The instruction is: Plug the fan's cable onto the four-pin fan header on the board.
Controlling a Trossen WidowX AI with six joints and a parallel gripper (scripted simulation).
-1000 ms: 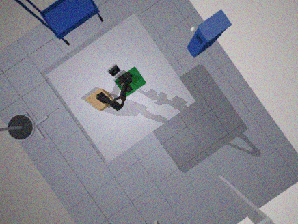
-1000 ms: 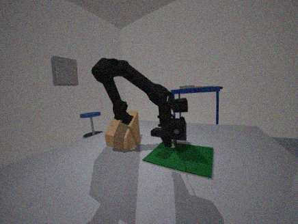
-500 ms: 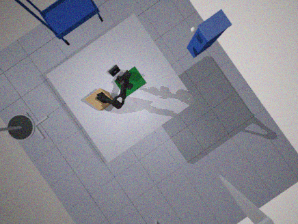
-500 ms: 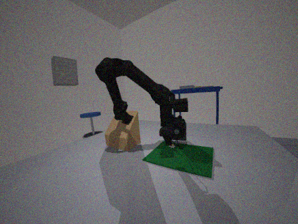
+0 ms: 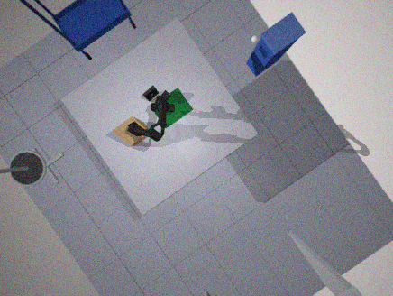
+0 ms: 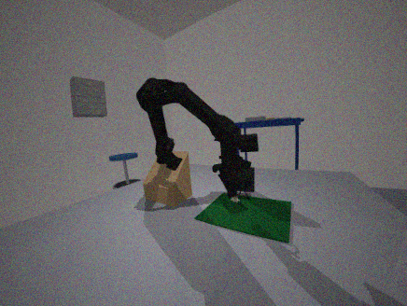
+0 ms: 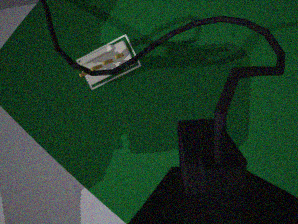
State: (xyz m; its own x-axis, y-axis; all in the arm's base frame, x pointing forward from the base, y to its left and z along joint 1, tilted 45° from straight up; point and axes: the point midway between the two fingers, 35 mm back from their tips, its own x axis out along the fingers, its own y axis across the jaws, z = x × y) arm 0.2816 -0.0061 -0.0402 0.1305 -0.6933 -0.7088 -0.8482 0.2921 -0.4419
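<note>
Right now my gripper tip is 2 cm past the fan header, 6 cm to the right of it and 7 cm above it. The rest, counted from my gripper tip: green board (6 cm ahead, 1 cm to the left, 8 cm below); black fan plug (1 cm to the left, 1 cm above).
</note>
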